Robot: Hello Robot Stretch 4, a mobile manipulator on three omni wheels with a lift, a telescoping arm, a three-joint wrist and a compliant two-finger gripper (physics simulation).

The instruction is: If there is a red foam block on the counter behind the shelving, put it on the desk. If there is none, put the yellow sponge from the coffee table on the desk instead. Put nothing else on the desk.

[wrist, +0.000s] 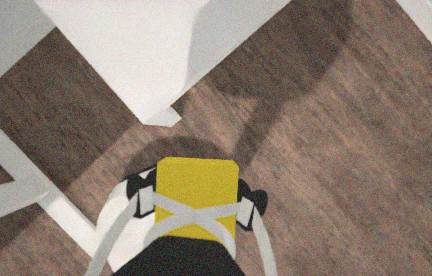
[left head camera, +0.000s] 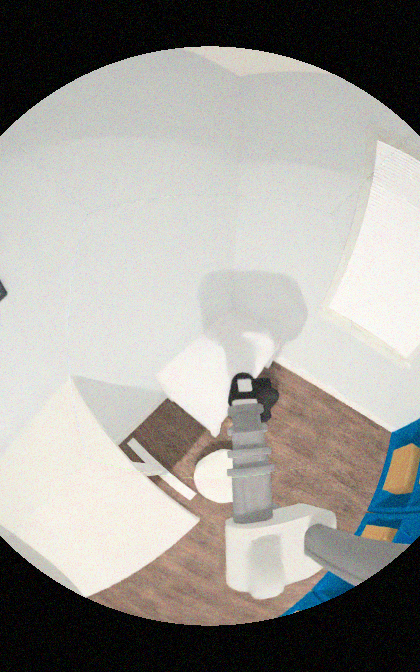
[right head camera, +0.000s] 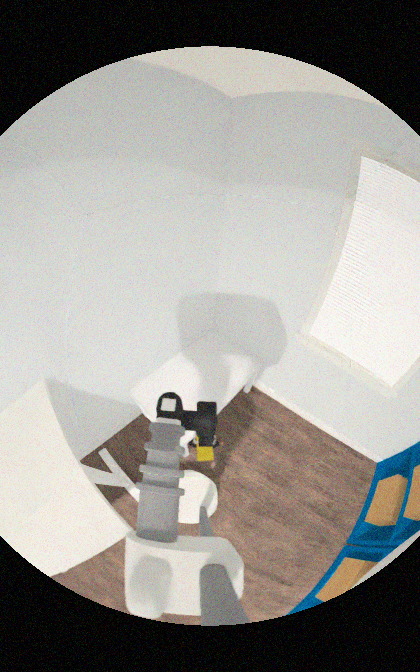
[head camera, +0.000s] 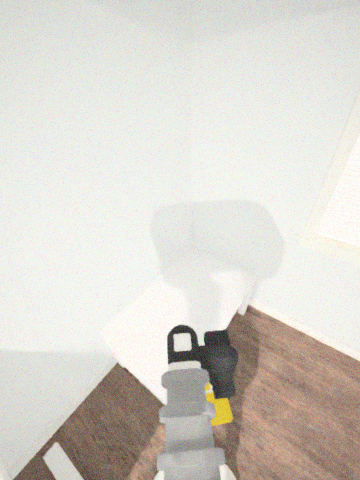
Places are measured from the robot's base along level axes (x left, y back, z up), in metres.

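Pixels of known places: gripper, fingertip midpoint: (wrist: pixel 198 189).
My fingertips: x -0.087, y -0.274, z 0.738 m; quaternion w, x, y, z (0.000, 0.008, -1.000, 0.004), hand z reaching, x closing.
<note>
Behind a point stands the place of what it marks.
The yellow sponge (head camera: pixel 221 411) {x -0.095, y -0.225, z 0.785 m} (right head camera: pixel 205 453) (wrist: pixel 197 177) {x -0.085, y -0.294, z 0.785 m} is held between the two fingertips of my gripper (head camera: pixel 217 400) {x -0.087, y -0.274, z 0.738 m} (right head camera: pixel 204 445) (wrist: pixel 198 189) {x -0.087, y -0.274, z 0.738 m}, which is shut on it. In the wrist view one black fingertip pad presses against each side of it. Gripper and sponge hang over the wooden floor, off the near corner of a low white table (head camera: pixel 140 330) {x 0.234, y -0.679, z 0.422 m} (left head camera: pixel 195 380) (right head camera: pixel 160 375) (wrist: pixel 130 50) {x 0.094, y -0.472, z 0.422 m}. In the left head view the arm hides the sponge. No red foam block shows in these views.
A large cream top (left head camera: pixel 100 500) (right head camera: pixel 50 490) stands at the left, with white leg bars (left head camera: pixel 175 482) (wrist: pixel 65 215) beneath it. Blue shelving (left head camera: pixel 400 434) (right head camera: pixel 392 467) with tan boxes is at the right. My round white base (left head camera: pixel 215 475) (right head camera: pixel 195 500) is below the arm. Walls meet behind the white table.
</note>
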